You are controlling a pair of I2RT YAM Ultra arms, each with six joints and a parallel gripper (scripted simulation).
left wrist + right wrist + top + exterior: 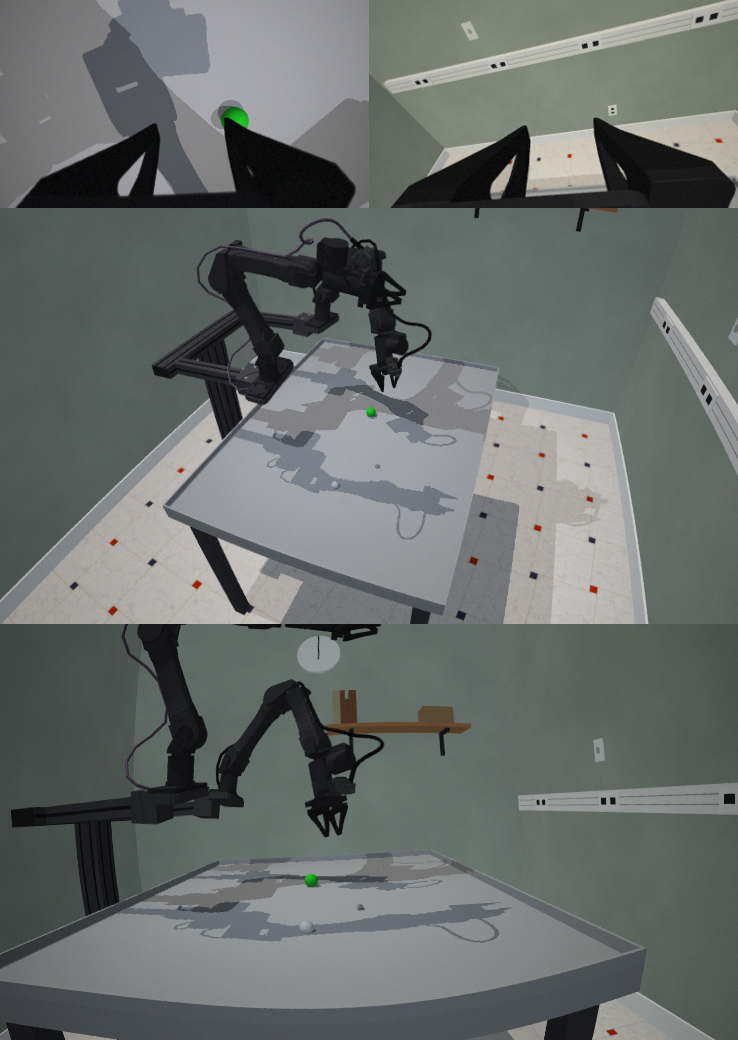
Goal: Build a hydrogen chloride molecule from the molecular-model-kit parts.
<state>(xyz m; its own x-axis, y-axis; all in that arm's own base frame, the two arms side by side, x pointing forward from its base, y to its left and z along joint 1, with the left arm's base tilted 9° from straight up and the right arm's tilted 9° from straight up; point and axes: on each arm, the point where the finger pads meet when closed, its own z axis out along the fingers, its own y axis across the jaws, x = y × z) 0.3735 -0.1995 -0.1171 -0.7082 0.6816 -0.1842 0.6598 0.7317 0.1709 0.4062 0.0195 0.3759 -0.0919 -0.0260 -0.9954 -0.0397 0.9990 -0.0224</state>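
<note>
Now: the green ball 6 cm behind my left hand and 12 cm below it. Also, from my left hand: white ball (7 cm behind, 39 cm to the right, 13 cm below); then grey peg (3 cm ahead, 27 cm to the right, 13 cm below).
Right now the grey peg is 590 mm below my right hand, 60 mm behind it and 10 mm to the left of it. The rest, counted from my right hand: green ball (580 mm below, 270 mm to the left, 160 mm behind); white ball (590 mm below, 170 mm behind, 120 mm to the right).
</note>
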